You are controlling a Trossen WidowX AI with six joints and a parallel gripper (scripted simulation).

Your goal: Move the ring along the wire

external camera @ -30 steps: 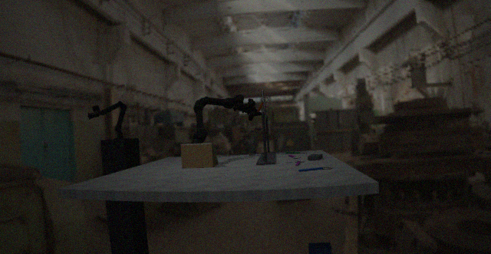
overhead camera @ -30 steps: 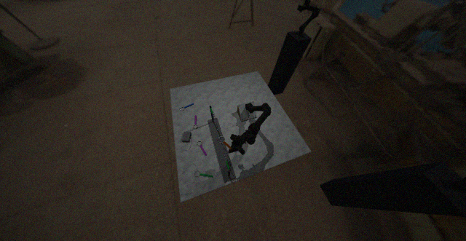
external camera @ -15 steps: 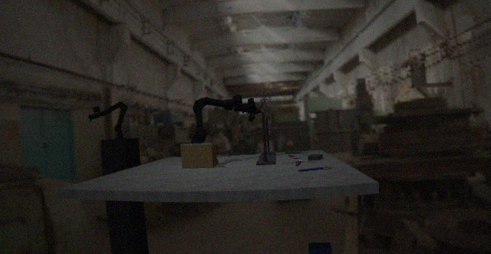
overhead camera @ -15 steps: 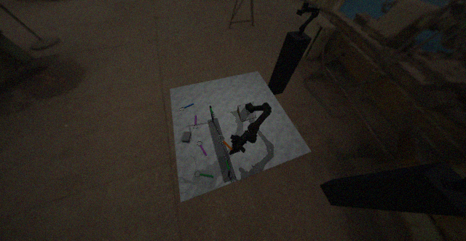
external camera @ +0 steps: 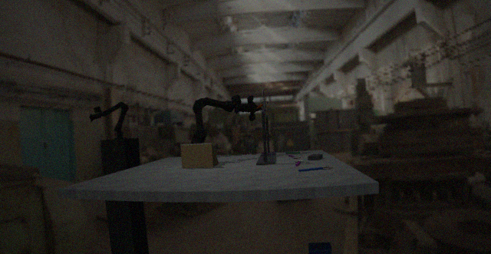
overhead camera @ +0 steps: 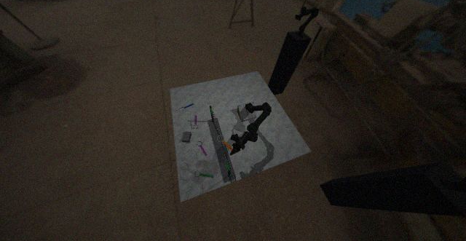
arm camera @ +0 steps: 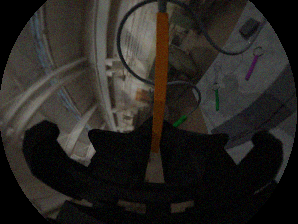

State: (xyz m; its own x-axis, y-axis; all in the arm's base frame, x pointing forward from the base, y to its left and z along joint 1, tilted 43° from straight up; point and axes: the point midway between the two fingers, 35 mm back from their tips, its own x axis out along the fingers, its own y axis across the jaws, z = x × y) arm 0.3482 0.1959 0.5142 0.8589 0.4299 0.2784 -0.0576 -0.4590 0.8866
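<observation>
The ring with orange handle lies 1 cm ahead of my gripper tip, 9 cm to the right of it and 2 cm above it. Round my gripper tip: grey block: 35 cm ahead, 39 cm to the right, 34 cm below.
</observation>
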